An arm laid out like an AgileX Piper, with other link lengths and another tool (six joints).
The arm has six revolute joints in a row. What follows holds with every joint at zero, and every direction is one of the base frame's.
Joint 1 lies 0.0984 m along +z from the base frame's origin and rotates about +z.
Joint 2 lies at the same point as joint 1 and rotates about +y.
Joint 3 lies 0.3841 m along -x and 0.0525 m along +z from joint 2 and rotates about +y.
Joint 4 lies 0.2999 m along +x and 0.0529 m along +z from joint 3 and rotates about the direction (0.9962, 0, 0.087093).
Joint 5 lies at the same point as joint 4 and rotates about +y.
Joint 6 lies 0.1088 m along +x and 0.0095 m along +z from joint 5 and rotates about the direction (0.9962, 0, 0.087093).
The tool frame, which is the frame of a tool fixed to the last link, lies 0.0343 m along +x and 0.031 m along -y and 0.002 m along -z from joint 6; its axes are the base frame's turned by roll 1.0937, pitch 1.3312 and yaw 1.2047 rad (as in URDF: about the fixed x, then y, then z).
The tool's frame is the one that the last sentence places.
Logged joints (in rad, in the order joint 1, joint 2, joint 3, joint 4, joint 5, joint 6), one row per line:
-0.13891, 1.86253, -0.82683, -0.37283, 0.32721, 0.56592
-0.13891, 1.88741, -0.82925, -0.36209, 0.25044, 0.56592
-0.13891, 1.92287, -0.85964, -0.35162, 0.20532, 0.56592
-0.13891, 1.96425, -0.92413, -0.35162, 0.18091, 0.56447
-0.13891, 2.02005, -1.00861, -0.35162, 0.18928, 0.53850
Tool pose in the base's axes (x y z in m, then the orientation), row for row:
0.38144, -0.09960, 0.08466, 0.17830, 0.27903, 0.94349, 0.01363
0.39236, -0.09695, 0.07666, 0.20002, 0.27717, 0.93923, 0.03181
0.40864, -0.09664, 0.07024, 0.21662, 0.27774, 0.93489, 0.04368
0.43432, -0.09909, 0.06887, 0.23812, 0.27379, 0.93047, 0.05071
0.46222, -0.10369, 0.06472, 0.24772, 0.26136, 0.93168, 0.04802
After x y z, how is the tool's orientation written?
As a quaternion, w x y z.
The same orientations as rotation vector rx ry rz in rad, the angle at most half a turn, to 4 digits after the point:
0.7892, 2.6686, 0.0386
0.7748, 2.6255, 0.0889
0.7695, 2.5903, 0.1210
0.7501, 2.5490, 0.1389
0.7124, 2.5397, 0.1309

